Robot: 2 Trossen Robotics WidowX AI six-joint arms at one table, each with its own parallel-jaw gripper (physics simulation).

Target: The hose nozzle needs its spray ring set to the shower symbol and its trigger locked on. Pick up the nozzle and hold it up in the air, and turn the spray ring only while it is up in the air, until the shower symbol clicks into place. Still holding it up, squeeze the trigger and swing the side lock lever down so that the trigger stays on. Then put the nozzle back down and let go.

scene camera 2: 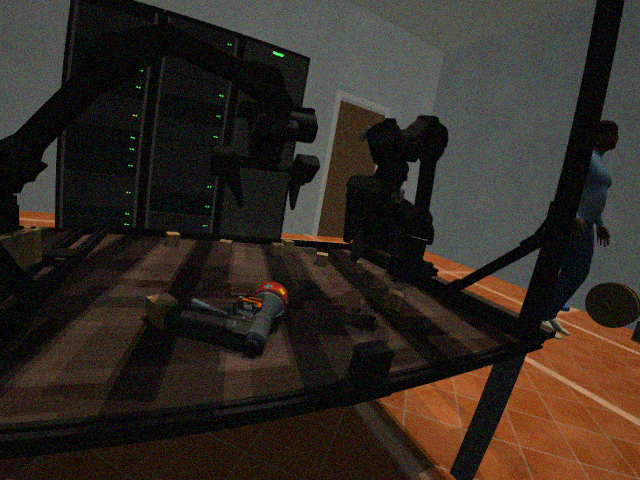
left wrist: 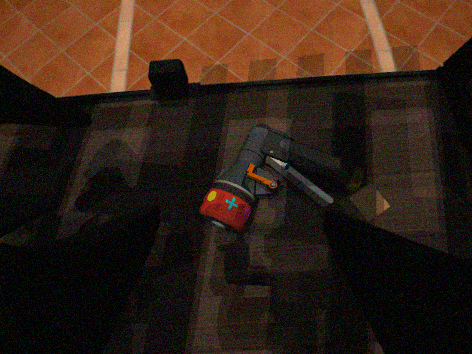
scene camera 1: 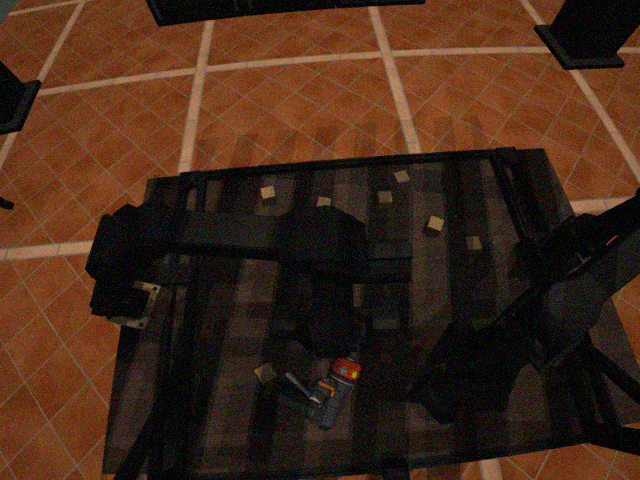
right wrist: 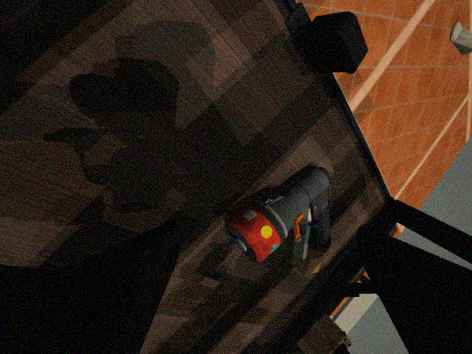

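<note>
The hose nozzle lies on its side on the table. Its red spray ring shows yellow, cyan and purple marks in the left wrist view. The orange lock lever is beside the body. The light grey trigger stands at an angle to the dark handle. My left gripper is open and empty, high above the table. My right gripper is open, apart from the nozzle.
A wooden block sits near the handle's end. Several small blocks are scattered toward the back, one with a dark side. A black box-shaped fixture is at the table edge.
</note>
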